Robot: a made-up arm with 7 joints.
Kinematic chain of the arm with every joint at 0, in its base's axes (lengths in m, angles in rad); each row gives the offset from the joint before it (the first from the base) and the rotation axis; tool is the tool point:
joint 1: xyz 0 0 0.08 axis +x
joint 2: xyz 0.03 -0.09 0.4 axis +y
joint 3: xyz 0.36 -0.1 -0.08 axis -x
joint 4: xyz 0.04 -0.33 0 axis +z
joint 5: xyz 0.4 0.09 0 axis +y
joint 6: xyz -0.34 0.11 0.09 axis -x
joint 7: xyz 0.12 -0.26 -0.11 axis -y
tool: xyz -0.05 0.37 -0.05
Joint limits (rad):
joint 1: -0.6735..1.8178
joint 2: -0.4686..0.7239
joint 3: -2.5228..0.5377
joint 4: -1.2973..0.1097
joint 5: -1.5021..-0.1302
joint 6: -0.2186..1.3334
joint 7: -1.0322..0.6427
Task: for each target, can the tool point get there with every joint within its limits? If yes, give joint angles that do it. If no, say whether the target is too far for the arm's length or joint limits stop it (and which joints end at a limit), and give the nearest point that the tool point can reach.
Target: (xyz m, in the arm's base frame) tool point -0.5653 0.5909 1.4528
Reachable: no: joint limits stop it (at a limit: joint 1, joint 2, joint 4, joint 5) | nearest point 0.0863 0.3789 0.5823 | short by 1.108 m
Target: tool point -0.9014 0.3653 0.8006
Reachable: no: joint limits stop it (at a limit: joint 1, joint 2, joint 4, joint 5, joint 6) | nearest point -0.0298 0.4540 0.4356 | short by 0.949 m
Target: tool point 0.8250 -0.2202 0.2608
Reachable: yes | joints 1.5348 -0.0641 -1.9334 -0.4165 -1.0304 0.6001 -0.4541
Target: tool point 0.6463 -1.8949 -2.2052
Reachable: no: too far | nearest point 0.6385 -0.8106 -0.8976 | short by 1.699 m
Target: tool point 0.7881 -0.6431 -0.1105
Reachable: yes | joints 0.4876 -0.0709 0.0323 -1.1463 -0.7583 0.3411 -0.2107
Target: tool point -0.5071 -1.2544 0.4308
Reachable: no: joint limits stop it (at a limit: joint 1, joint 2, joint 4, joint 5, joint 6) | nearest point 0.0487 -0.8652 0.2083 | short by 0.714 m
